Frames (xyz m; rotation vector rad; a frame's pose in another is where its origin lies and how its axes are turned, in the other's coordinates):
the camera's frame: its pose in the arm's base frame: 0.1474 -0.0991 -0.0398 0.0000 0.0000 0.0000
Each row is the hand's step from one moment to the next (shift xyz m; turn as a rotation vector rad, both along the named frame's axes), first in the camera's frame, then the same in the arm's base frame.
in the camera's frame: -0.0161 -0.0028 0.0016 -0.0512 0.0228 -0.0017
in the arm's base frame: -0.0161 -0.0028 0.0016 -0.0512 0.0228 -0.0017
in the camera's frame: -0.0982 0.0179 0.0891 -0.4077 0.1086 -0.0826
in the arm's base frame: -0.0982 0.0179 0.0891 -0.4077 0.1086 -0.0826
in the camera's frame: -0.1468 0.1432 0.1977 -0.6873 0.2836 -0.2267
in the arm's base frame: -0.1468 0.1432 0.1977 -0.6873 0.2836 -0.2267
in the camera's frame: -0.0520 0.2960 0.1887 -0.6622 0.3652 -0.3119
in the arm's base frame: -0.0520 0.2960 0.1887 -0.6622 0.3652 -0.3119
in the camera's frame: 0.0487 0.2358 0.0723 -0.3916 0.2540 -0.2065
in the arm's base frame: 0.0487 0.2358 0.0723 -0.3916 0.2540 -0.2065
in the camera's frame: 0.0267 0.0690 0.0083 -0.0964 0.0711 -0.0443
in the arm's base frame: 0.0267 0.0690 0.0083 -0.0964 0.0711 -0.0443
